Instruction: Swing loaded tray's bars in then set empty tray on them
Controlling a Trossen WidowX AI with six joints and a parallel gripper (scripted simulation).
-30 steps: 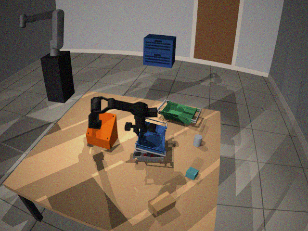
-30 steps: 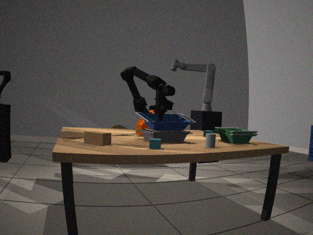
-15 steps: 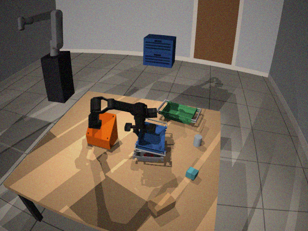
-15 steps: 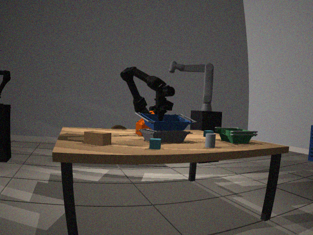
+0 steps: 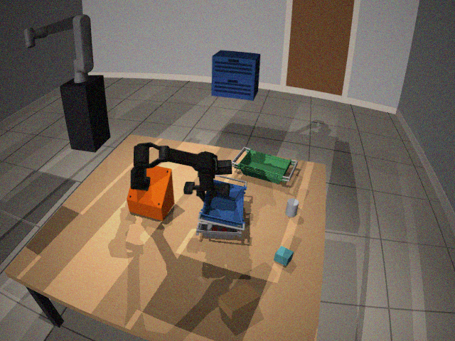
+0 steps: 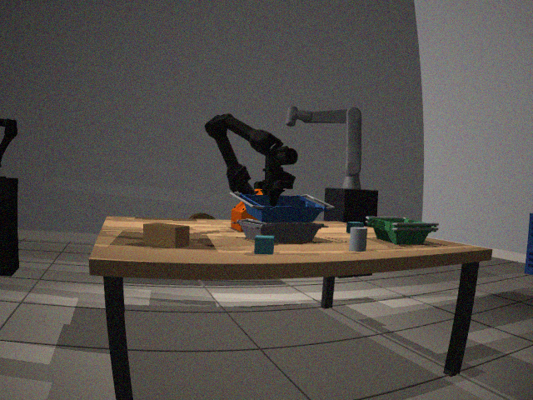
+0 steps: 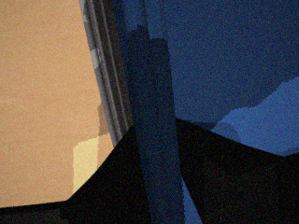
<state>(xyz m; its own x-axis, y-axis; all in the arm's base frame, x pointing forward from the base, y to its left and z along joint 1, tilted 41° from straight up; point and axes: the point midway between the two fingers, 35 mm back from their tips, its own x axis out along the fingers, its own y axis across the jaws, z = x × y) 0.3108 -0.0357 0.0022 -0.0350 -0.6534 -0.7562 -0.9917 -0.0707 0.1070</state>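
My gripper tip is now 7 cm short of the blue tray, 2 cm below it and 1 cm to the right of it. Also, from my gripper tip: tan box (42 cm to the right, 21 cm ahead, 7 cm below); grey cylinder (37 cm ahead, 14 cm to the left, 7 cm below).
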